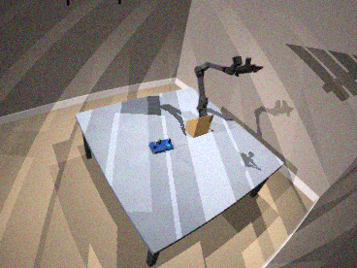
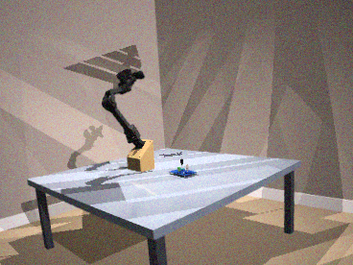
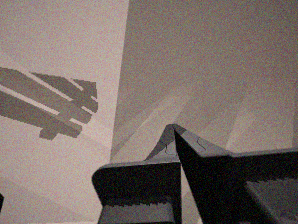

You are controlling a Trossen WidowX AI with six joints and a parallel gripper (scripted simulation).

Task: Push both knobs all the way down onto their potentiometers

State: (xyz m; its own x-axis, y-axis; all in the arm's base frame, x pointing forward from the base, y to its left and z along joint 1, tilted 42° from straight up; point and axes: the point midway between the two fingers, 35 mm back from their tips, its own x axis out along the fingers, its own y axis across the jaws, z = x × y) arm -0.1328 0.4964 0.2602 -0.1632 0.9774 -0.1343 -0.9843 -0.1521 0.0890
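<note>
Now: gripper tip 61 cm above the knob, 55 cm short of it and 22 cm to the left of it.
</note>
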